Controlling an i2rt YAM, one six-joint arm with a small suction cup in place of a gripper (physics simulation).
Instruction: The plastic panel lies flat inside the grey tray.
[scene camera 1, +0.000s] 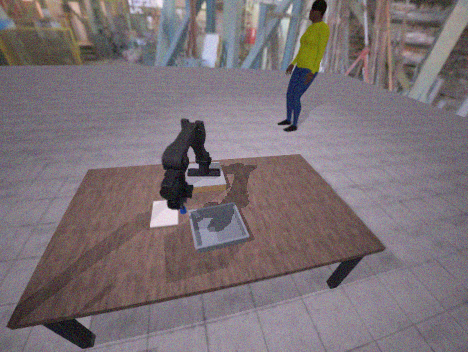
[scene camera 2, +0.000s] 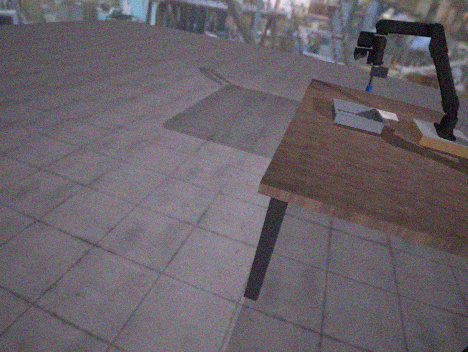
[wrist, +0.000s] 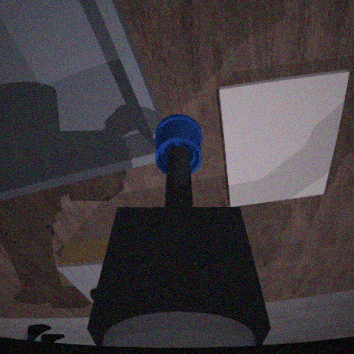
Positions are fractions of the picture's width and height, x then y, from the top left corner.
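There's a grey tray (scene camera 1: 0.47, 0.64), and it's 102 cm from the lens.
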